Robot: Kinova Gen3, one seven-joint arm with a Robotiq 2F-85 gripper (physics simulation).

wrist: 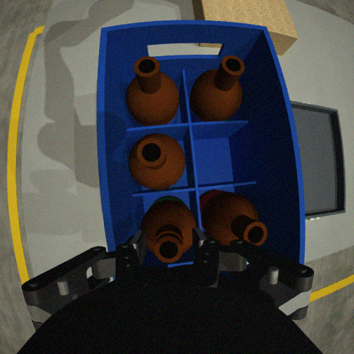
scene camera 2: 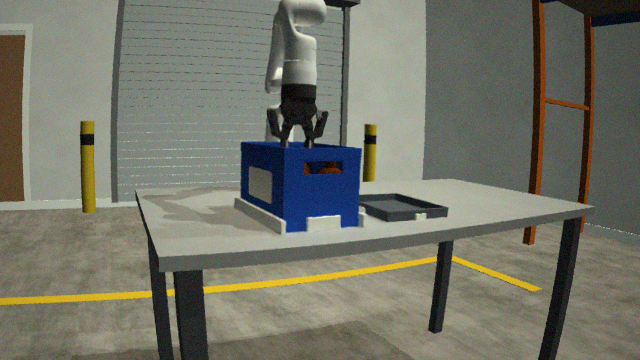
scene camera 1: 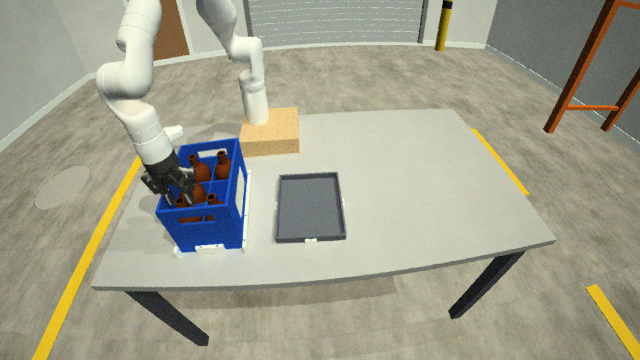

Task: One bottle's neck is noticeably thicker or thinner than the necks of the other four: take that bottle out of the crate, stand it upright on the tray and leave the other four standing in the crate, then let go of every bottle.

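Frame: origin at the arm's base, x ahead, y left, z up, level; metres.
Seen in the pictures: gripper, fingertip midpoint: (scene camera 1: 182, 202); arm's base, link origin: (scene camera 1: 257, 119).
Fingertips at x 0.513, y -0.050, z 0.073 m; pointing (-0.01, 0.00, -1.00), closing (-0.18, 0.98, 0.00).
Note:
Offsets run from my fingertips to a thing's top centre. "spot": to the spot under its first point. Level surfaces: height alone.
The blue crate {0.024 m up, 0.094 m back, 0.020 m left} (scene camera 1: 200, 235) (scene camera 2: 320, 195) (wrist: 272, 150) holds five brown bottles upright: back-left {0.012 m up, 0.167 m back, 0.045 m right} (scene camera 1: 201, 172) (wrist: 152, 102), back-right {0.012 m up, 0.186 m back, 0.043 m left} (scene camera 1: 223, 170) (wrist: 216, 100), middle-left {0.012 m up, 0.079 m back, 0.026 m right} (scene camera 1: 196, 194) (wrist: 156, 172), front-left (wrist: 169, 225) and front-right {0.012 m up, 0.015 m back, 0.082 m left} (scene camera 1: 212, 200) (wrist: 225, 212). The middle-right compartment is empty. From these views I cannot tell surely which neck differs. My gripper (scene camera 1: 180, 201) (scene camera 2: 296, 145) (wrist: 168, 238) is open, pointing down at the crate's front-left compartment. In the wrist view its fingertips stand on either side of the front-left bottle, holding nothing. The dark grey tray {0.126 m down, 0.143 m back, 0.302 m left} (scene camera 1: 310, 240) (scene camera 2: 400, 216) (wrist: 340, 165) is empty.
The crate's high walls and blue dividers surround the bottles. White strips {spot: 0.130 m down, 0.050 m ahead, 0.056 m left} (scene camera 1: 210, 249) (scene camera 2: 324, 223) stand against the crate's foot. The tray lies right of the crate on the grey table {0.152 m down} (scene camera 1: 425, 200) (scene camera 2: 210, 247). A wooden block (scene camera 1: 272, 137) (wrist: 250, 17) stands behind the crate under the arm's base.

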